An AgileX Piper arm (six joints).
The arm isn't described. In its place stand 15 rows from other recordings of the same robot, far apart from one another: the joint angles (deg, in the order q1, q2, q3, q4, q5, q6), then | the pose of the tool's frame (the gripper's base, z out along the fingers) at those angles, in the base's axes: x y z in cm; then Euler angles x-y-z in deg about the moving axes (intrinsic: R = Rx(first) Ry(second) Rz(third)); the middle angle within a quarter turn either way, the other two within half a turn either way.
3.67 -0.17 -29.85 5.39 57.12 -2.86 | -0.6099, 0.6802, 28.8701, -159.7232, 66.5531, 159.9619
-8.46 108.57 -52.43 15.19 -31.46 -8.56 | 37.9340, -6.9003, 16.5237, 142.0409, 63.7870, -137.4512
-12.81 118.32 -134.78 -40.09 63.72 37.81 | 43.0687, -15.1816, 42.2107, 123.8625, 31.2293, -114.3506
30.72 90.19 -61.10 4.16 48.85 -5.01 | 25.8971, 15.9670, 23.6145, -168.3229, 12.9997, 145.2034
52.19 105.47 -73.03 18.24 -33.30 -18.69 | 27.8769, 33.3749, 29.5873, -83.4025, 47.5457, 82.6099
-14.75 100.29 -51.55 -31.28 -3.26 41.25 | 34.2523, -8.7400, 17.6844, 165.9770, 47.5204, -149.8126
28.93 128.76 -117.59 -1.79 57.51 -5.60 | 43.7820, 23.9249, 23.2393, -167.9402, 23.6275, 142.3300
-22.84 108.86 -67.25 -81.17 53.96 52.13 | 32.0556, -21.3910, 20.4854, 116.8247, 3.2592, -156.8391
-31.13 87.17 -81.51 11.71 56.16 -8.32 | 28.6497, -15.5110, 35.1449, 170.3958, 33.7617, -150.6342
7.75 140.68 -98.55 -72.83 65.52 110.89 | 47.7785, -1.4834, 9.5970, 118.9643, 16.4923, -108.7188
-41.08 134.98 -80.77 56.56 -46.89 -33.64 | 32.2168, -35.4391, 9.6795, 104.9640, 9.5443, -91.8664
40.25 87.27 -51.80 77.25 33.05 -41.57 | 20.7286, 23.8902, 25.0580, -122.3993, 9.2702, 152.2005
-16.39 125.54 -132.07 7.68 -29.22 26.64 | 48.3664, -14.8446, 46.0998, 23.1027, 45.1739, 5.5189
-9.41 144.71 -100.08 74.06 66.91 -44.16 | 47.9571, 0.2111, 7.1142, -117.6301, 16.4755, 178.5142
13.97 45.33 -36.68 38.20 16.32 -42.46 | 15.7704, 5.5528, 33.1324, -125.3799, 60.9058, 119.3893
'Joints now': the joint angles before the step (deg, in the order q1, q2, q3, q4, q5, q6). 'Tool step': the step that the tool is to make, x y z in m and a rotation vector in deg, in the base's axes. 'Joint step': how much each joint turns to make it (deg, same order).
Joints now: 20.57 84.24 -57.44 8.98 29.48 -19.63
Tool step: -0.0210 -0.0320 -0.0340 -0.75 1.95 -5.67
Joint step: -4.37 -3.21 11.02 -0.14 -5.84 0.69
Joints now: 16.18 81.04 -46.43 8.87 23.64 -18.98
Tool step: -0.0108 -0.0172 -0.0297 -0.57 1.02 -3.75
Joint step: -2.64 0.34 7.07 0.10 -6.37 0.29
